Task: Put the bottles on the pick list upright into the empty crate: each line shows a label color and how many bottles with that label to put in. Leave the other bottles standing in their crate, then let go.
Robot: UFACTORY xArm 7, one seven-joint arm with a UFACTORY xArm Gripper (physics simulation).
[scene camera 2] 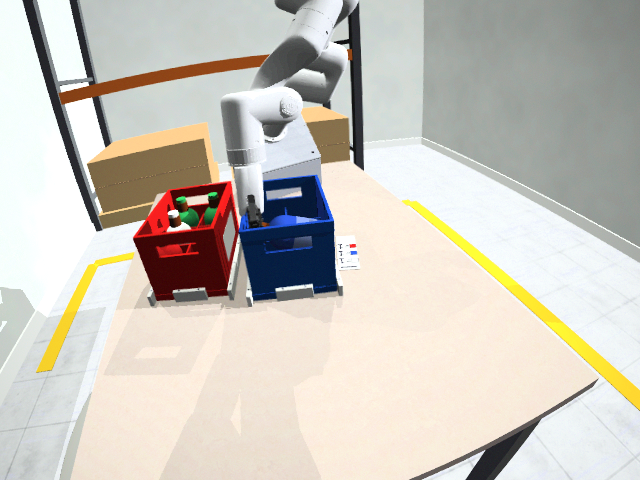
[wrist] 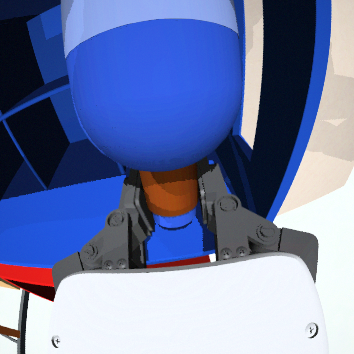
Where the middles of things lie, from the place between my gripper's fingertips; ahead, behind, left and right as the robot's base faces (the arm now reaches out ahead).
Now: the blue bottle (scene camera 2: 299,242) 70 mm to the left of my hand, 10 mm ahead of it and 10 mm above it.
